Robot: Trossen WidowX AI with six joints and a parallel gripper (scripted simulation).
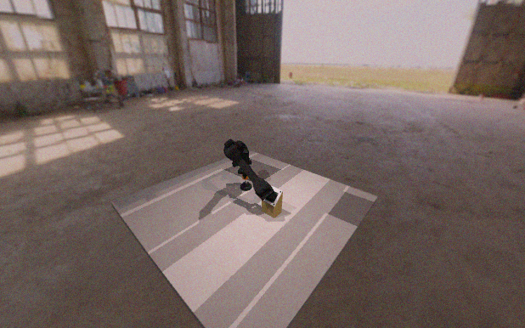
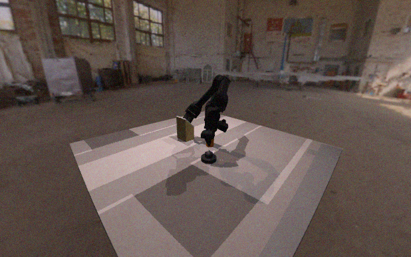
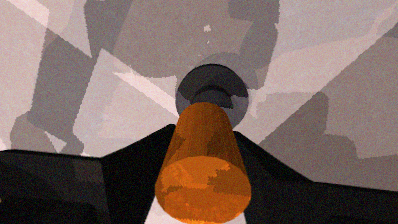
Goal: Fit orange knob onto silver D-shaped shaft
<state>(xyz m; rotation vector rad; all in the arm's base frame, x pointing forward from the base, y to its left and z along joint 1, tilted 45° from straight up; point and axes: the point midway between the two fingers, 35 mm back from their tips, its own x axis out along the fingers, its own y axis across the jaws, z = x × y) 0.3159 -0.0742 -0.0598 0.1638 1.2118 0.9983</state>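
My gripper tip is now 6 cm above the dark round pedestal and 1 cm to the left of it. From my gripper tip the other things lie so: orange knob (4 cm above).
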